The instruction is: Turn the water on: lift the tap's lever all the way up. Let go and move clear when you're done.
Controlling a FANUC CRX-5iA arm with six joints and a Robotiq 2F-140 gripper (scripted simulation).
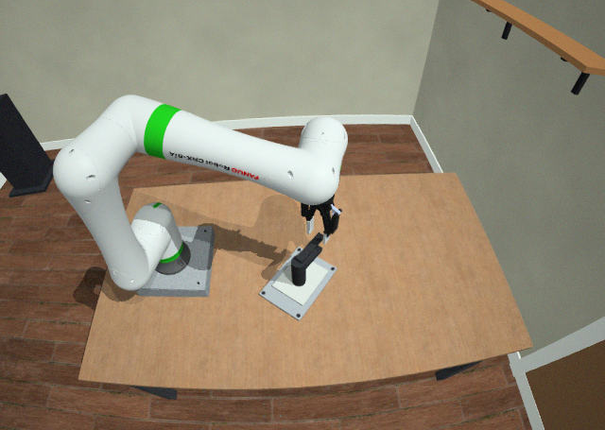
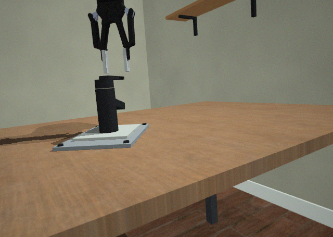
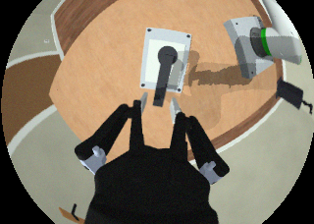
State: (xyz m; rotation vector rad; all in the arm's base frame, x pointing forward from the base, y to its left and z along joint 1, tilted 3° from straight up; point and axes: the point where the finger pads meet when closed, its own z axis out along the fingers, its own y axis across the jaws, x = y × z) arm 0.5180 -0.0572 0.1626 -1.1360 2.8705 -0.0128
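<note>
Right now the flat lever is 50 mm below my hand, 30 mm to the right of it and 30 mm behind it. Round my hand: black tap 100 mm below, 50 mm to the right, 50 mm behind.
</note>
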